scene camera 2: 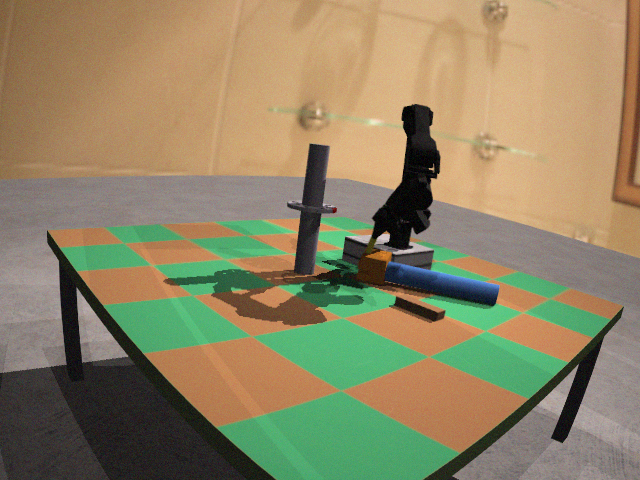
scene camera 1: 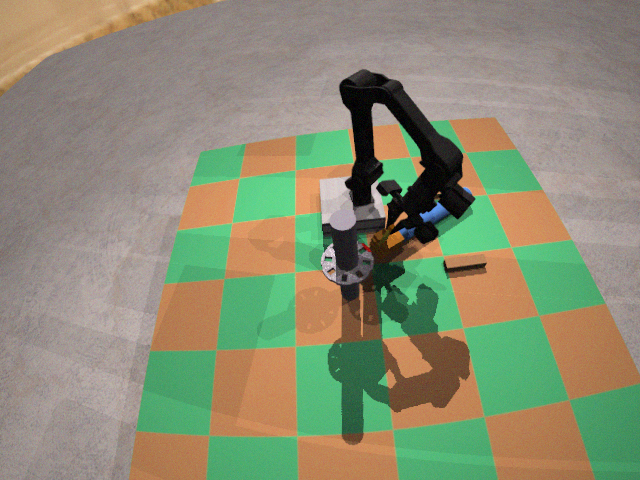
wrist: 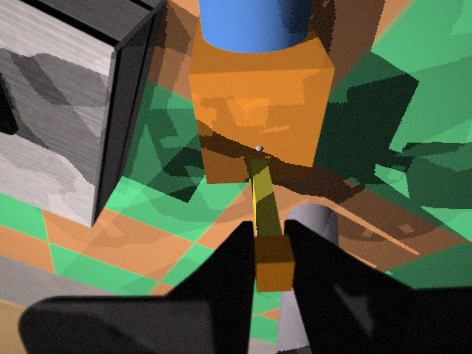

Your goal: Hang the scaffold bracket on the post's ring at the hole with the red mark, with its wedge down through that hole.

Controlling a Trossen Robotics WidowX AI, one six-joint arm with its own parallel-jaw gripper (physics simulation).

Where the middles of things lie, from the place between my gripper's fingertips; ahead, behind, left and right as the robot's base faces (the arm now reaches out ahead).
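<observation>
From my hand: yellow wedge [wrist: 274,262], 2 cm below, 1 cm to the right. Grey post [scene camera 2: 318,155], 5 cm above, 9 cm ahead, 13 cm to the right. Scaffold bracket [scene camera 2: 377,268], 5 cm below, 6 cm behind, 14 cm to the left.
</observation>
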